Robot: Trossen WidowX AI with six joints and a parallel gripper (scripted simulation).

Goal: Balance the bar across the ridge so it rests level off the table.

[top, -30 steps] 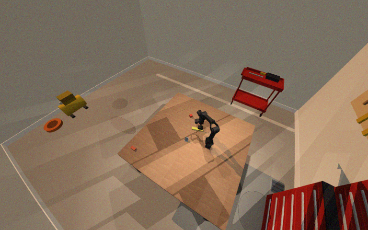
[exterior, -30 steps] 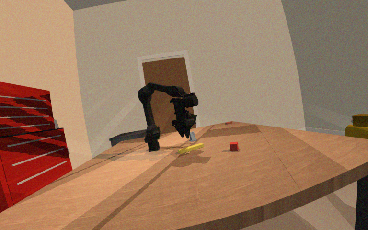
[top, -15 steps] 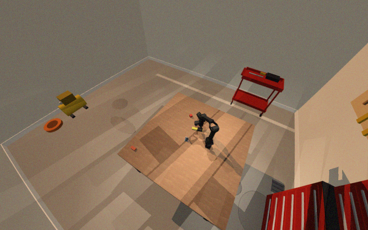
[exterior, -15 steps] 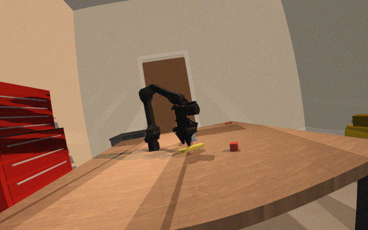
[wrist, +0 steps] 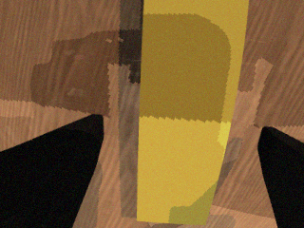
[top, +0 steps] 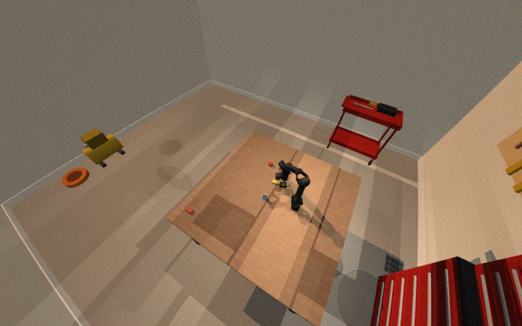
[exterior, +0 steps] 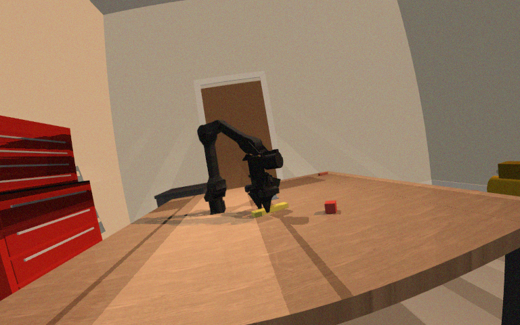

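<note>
Now: gripper tip 30 mm short of the yellow bar and 10 mm to the right of it. The rest, counted from my gripper tip: flat orange-red block: 660 mm to the left, 540 mm ahead; red cube: 210 mm ahead, 140 mm to the right, 10 mm above.
</note>
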